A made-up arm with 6 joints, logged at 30 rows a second.
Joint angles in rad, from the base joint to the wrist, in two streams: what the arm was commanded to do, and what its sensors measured. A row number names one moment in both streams.
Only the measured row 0 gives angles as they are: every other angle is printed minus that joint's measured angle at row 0.
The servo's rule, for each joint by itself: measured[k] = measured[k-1] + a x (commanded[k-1-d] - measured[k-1]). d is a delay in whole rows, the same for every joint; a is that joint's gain. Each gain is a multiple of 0.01, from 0.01 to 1. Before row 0 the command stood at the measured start. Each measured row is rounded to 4 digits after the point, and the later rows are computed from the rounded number. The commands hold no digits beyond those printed.
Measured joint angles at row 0: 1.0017, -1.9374, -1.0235, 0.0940, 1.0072, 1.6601
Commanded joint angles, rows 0 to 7: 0.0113, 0.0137, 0.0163, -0.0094, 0.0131, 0.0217; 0.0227, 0.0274, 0.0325, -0.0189, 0.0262, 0.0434; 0.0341, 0.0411, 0.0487, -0.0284, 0.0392, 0.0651; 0.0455, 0.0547, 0.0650, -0.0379, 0.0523, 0.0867; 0.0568, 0.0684, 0.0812, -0.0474, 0.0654, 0.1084; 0.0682, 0.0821, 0.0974, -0.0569, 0.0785, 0.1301; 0.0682, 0.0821, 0.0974, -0.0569, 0.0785, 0.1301; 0.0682, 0.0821, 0.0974, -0.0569, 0.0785, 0.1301
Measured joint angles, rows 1 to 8: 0.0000, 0.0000, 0.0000, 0.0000, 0.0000, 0.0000; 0.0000, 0.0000, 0.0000, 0.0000, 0.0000, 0.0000; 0.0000, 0.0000, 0.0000, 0.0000, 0.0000, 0.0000; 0.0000, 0.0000, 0.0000, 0.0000, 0.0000, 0.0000; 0.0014, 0.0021, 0.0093, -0.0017, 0.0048, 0.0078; 0.0040, 0.0059, 0.0225, -0.0048, 0.0127, 0.0206; 0.0076, 0.0112, 0.0374, -0.0090, 0.0225, 0.0366; 0.0121, 0.0177, 0.0531, -0.0142, 0.0335, 0.0546
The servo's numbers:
d 4
a 0.12 0.15 0.57 0.18 0.37 0.36

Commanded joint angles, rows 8 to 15: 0.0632, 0.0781, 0.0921, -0.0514, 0.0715, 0.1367; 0.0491, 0.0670, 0.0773, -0.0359, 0.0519, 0.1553; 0.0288, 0.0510, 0.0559, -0.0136, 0.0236, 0.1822; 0.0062, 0.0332, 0.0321, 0.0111, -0.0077, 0.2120; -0.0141, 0.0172, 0.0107, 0.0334, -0.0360, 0.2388; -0.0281, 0.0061, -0.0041, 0.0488, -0.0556, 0.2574; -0.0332, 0.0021, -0.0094, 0.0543, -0.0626, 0.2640; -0.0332, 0.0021, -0.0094, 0.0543, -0.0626, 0.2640
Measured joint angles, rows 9 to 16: 0.0175, 0.0253, 0.0691, -0.0202, 0.0453, 0.0740; 0.0236, 0.0338, 0.0852, -0.0268, 0.0576, 0.0942; 0.0290, 0.0410, 0.0922, -0.0322, 0.0653, 0.1071; 0.0337, 0.0472, 0.0952, -0.0366, 0.0702, 0.1154; 0.0372, 0.0518, 0.0934, -0.0393, 0.0707, 0.1231; 0.0386, 0.0541, 0.0842, -0.0387, 0.0637, 0.1347; 0.0374, 0.0536, 0.0681, -0.0342, 0.0489, 0.1518; 0.0337, 0.0505, 0.0476, -0.0260, 0.0280, 0.1735
